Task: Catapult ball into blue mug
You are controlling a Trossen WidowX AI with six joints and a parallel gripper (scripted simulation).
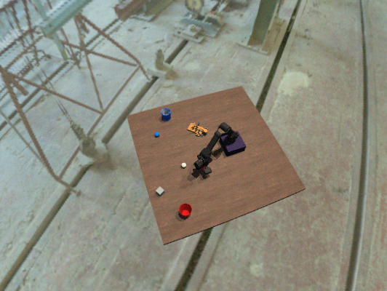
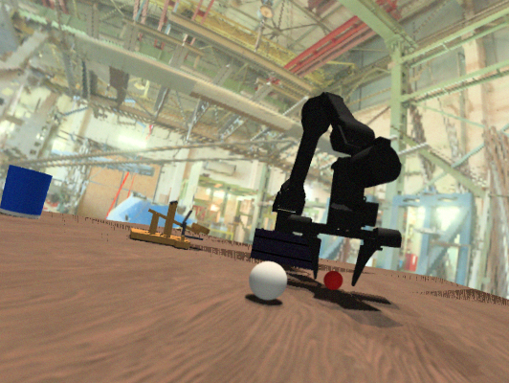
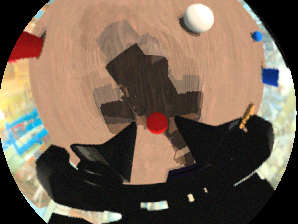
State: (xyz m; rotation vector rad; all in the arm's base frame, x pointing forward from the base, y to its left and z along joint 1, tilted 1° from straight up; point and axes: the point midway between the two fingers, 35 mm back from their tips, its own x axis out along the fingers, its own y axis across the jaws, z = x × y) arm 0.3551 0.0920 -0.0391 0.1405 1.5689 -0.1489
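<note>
Now: gripper tip 350 mm to the left of the catapult, 170 mm past it and 40 mm below it. Also, from my gripper tip: red cup: 330 mm ahead, 260 mm to the left, 20 mm above; then small red ball: right at my gripper tip; then white ball: 140 mm ahead, 110 mm to the right, 10 mm above.
</note>
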